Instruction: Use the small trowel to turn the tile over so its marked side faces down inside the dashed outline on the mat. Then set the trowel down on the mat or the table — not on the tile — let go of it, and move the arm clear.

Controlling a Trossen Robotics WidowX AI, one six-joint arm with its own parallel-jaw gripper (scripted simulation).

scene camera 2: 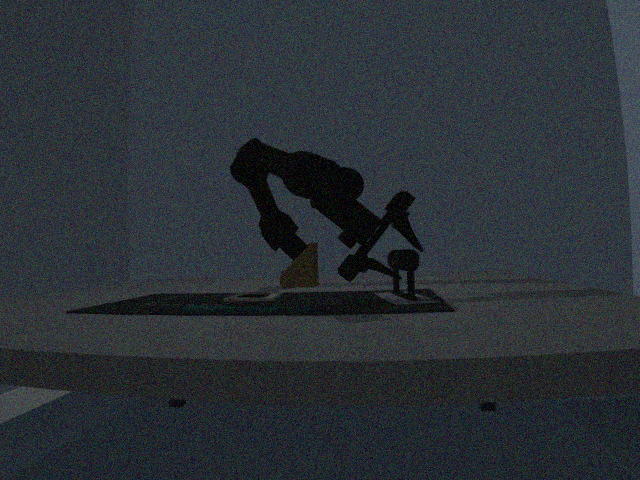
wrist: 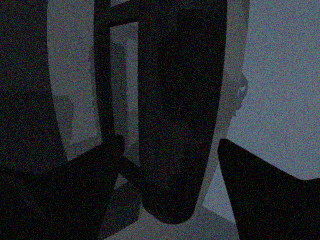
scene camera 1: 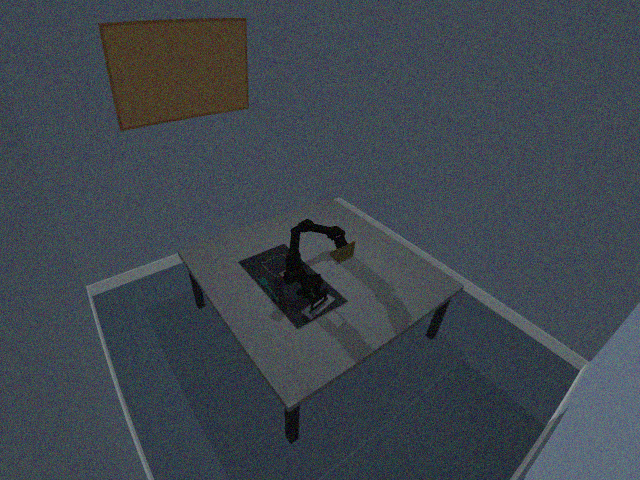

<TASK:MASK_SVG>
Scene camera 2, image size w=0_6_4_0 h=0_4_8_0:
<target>my gripper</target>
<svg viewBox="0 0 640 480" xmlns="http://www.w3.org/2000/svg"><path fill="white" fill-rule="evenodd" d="M412 195L405 191L396 193L385 207L388 212L382 219L357 200L348 207L335 223L343 230L338 239L350 249L356 243L359 243L361 246L354 255L346 257L338 268L338 274L347 281L352 282L359 272L365 273L370 269L402 280L399 275L374 258L368 258L367 254L391 223L393 223L392 227L420 252L424 251L409 223L408 216L410 213L408 211L405 212L412 202L415 201Z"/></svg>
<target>trowel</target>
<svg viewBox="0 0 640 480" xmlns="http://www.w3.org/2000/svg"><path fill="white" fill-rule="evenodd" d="M392 250L388 254L388 264L397 275L399 275L399 270L408 271L408 291L399 291L399 280L393 278L393 291L391 293L374 294L396 305L441 303L415 293L413 271L416 271L420 265L419 254L415 250Z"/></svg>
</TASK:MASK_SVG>
